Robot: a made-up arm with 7 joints.
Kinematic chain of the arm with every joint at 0, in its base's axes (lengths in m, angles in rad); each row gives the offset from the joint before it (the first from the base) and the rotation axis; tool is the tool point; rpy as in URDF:
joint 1: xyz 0 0 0.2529 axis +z
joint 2: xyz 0 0 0 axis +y
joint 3: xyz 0 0 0.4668 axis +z
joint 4: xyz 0.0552 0 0 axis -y
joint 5: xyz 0.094 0 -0.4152 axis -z
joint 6: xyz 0 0 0 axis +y
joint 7: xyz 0.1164 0 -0.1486 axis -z
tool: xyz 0 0 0 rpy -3.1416 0 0
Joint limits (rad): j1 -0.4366..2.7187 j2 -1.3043..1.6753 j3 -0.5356..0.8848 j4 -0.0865..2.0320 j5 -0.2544..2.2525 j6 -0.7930..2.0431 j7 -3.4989..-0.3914
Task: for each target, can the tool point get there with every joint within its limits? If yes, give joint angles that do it. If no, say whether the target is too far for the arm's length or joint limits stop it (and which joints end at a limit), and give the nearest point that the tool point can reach.
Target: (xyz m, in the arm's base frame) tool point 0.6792 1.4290 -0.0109
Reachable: no: too far | nearest point 0.4316 0.9080 0.0853 | short by 0.585 m
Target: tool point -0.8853 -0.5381 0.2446
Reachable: no: joint limits stop it (at a limit: joint 1, joint 3) | nearest point -0.7559 -0.2745 0.2447 | short by 0.294 m
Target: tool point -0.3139 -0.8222 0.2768
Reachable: no: joint limits stop it (at a limit: joint 2, joint 3, joint 4, joint 6) | nearest point -0.2989 -0.7828 0.5683 | short by 0.295 m
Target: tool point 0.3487 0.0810 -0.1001
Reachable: yes | joints -0.0517 0.9106 0.3037 0.6666 1.5948 0.3847 -1.5067
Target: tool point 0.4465 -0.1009 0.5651
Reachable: yes | joints 0.1819 -0.3492 -0.3846 0.9954 0.2118 1.2387 -1.2350
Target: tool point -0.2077 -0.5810 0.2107
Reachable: no: joint limits stop it (at a limit: joint 1, joint 2, joint 3) | nearest point -0.2149 -0.3573 0.1056 | short by 0.247 m
